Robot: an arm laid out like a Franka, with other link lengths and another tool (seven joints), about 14 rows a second.
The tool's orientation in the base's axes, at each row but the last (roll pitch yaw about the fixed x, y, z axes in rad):
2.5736, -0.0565, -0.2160
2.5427, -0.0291, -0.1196
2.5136, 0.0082, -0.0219
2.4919, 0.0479, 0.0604
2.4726, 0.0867, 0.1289
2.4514, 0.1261, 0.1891
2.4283, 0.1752, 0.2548
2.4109, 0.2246, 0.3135
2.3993, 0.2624, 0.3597
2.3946, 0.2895, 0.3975
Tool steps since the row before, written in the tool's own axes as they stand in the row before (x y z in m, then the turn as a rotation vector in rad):
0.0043, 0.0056, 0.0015, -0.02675, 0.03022, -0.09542
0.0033, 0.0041, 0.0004, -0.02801, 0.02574, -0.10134
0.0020, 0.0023, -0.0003, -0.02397, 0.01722, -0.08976
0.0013, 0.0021, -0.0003, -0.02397, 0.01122, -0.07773
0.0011, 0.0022, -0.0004, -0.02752, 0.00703, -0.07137
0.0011, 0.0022, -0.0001, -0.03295, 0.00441, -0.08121
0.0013, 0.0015, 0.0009, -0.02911, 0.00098, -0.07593
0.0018, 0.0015, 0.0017, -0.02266, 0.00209, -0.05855
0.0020, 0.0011, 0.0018, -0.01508, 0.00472, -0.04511
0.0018, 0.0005, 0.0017, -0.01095, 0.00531, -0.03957
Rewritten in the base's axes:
0.0029, -0.0063, 0.0020, -0.02588, 0.03215, 0.09503
0.0028, -0.0040, 0.0021, -0.02636, 0.03929, 0.09736
0.0020, -0.0017, 0.0016, -0.02244, 0.03930, 0.08295
0.0015, -0.0014, 0.0014, -0.02292, 0.03677, 0.06975
0.0014, -0.0013, 0.0016, -0.02699, 0.03557, 0.06250
0.0016, -0.0014, 0.0013, -0.03310, 0.04285, 0.06906
0.0017, -0.0013, 0.0001, -0.03028, 0.04269, 0.06225
0.0023, -0.0016, -0.0007, -0.02305, 0.03197, 0.04891
0.0024, -0.0013, -0.0011, -0.01430, 0.02349, 0.03910
0.0019, -0.0008, -0.0014, -0.00998, 0.02074, 0.03441

